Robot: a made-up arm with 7 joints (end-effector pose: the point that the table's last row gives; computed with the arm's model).
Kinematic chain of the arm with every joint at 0, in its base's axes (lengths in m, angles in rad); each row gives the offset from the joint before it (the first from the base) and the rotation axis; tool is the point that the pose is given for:
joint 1: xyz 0 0 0.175 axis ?
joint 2: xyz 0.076 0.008 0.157 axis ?
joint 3: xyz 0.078 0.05 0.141 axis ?
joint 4: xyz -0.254 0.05 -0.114 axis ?
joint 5: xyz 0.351 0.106 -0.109 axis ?
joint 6: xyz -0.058 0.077 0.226 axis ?
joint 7: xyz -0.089 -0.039 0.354 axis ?
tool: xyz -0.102 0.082 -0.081
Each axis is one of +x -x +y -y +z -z.
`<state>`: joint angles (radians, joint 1 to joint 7).
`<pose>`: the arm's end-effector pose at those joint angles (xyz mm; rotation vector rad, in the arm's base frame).
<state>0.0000 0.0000 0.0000 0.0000 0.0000 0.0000 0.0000</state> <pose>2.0 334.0 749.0 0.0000 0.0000 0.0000</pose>
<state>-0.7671 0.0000 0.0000 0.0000 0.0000 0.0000 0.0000</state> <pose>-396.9 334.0 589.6 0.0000 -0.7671 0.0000</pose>
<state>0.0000 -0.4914 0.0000 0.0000 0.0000 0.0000 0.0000</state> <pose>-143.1 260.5 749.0 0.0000 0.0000 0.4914</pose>
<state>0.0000 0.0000 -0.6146 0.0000 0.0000 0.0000 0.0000</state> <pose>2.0 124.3 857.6 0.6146 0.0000 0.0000</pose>
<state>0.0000 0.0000 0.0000 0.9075 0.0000 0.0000 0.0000</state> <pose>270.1 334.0 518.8 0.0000 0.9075 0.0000</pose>
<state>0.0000 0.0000 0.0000 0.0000 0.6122 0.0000 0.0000</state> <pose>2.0 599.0 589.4 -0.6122 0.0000 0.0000</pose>
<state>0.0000 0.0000 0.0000 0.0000 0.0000 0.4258 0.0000</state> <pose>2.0 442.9 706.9 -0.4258 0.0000 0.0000</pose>
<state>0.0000 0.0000 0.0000 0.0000 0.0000 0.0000 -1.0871</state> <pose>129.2 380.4 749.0 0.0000 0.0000 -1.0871</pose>
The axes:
joint 1: +y
joint 2: -z
joint 3: -x
joint 4: +y
joint 5: -x
joint 6: -x
joint 7: +z

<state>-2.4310 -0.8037 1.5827 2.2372 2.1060 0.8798 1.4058</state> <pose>510.3 -346.4 -24.5 -0.1071 2.1184 -0.2509</pose>
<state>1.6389 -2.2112 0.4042 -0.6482 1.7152 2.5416 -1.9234</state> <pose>106.1 169.8 317.8 -0.3836 -2.6788 -1.3060</pose>
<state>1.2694 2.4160 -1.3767 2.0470 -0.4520 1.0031 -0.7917</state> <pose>656.1 -402.5 -61.5 0.2581 1.3744 -1.7289</pose>
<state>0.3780 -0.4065 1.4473 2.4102 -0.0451 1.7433 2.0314</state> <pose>-34.9 -324.2 -95.5 -1.1458 -2.3105 0.1108</pose>
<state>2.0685 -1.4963 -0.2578 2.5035 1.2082 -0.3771 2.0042</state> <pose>309.5 -137.5 635.5 -0.4837 0.0986 -0.0098</pose>
